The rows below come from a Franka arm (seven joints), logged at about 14 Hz.
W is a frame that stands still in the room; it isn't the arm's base.
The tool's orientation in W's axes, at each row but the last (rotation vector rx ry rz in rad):
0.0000 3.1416 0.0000
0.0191 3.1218 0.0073
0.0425 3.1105 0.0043
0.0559 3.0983 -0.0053
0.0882 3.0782 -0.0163
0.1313 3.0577 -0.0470
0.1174 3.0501 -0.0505
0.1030 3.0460 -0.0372
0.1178 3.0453 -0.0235
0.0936 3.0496 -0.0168
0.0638 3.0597 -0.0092
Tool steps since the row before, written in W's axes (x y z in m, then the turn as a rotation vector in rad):
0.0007 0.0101 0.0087 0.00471 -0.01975 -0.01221
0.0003 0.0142 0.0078 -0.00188 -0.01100 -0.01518
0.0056 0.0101 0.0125 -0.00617 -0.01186 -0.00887
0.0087 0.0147 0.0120 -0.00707 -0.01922 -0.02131
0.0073 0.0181 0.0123 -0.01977 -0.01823 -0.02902
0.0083 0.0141 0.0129 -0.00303 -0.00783 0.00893
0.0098 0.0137 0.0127 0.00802 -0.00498 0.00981
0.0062 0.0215 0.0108 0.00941 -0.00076 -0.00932
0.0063 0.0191 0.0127 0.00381 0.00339 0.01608
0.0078 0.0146 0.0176 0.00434 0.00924 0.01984
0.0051 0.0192 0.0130 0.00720 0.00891 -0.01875
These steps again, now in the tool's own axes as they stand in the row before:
-0.0007 0.0101 -0.0087 -0.00471 -0.01975 0.01221
-0.0003 0.0142 -0.0077 0.00204 -0.01109 0.01509
-0.0057 0.0103 -0.0123 0.00611 -0.01205 0.00865
-0.0087 0.0150 -0.0117 0.00728 -0.01941 0.02107
-0.0070 0.0184 -0.0120 0.02047 -0.01908 0.02797
-0.0081 0.0144 -0.0127 0.00162 -0.00830 -0.00887
-0.0098 0.0140 -0.0123 -0.00922 -0.00463 -0.00888
-0.0058 0.0216 -0.0108 -0.00852 0.00008 0.01017
-0.0060 0.0194 -0.0124 -0.00504 0.00349 -0.01572
-0.0085 0.0149 -0.0170 -0.00555 0.00933 -0.01949
-0.0053 0.0193 -0.0127 -0.00528 0.00928 0.01920

